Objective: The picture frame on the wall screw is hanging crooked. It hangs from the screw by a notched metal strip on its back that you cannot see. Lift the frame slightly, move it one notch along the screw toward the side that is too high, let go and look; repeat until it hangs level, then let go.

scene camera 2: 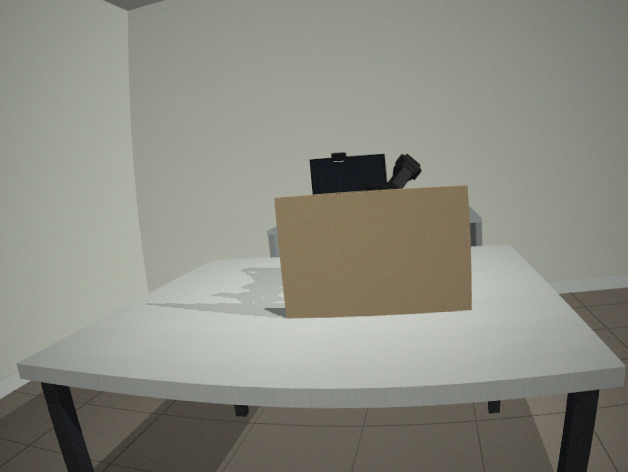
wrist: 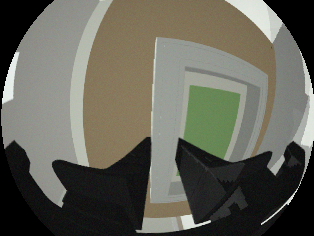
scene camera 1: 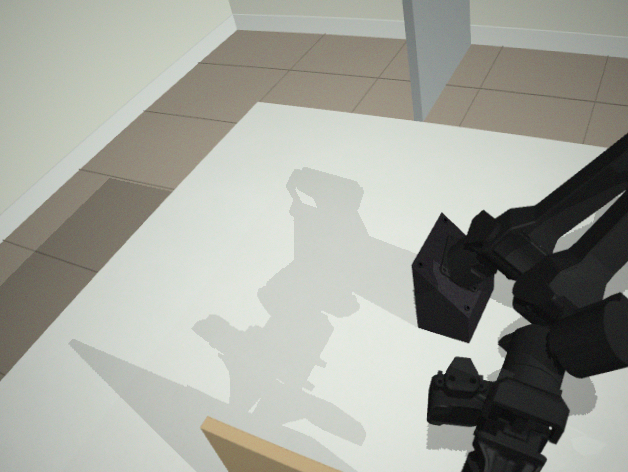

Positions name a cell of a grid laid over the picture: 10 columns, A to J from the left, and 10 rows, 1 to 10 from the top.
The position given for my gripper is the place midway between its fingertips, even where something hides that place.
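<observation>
I can see my gripper (wrist: F6). There is a picture frame (wrist: G5) as well, though in scene camera 1 the frame is out of frame, and scene camera 2 does not show it, hidden as it is by the tan wall board. That board (wrist: D5) I see too.
</observation>
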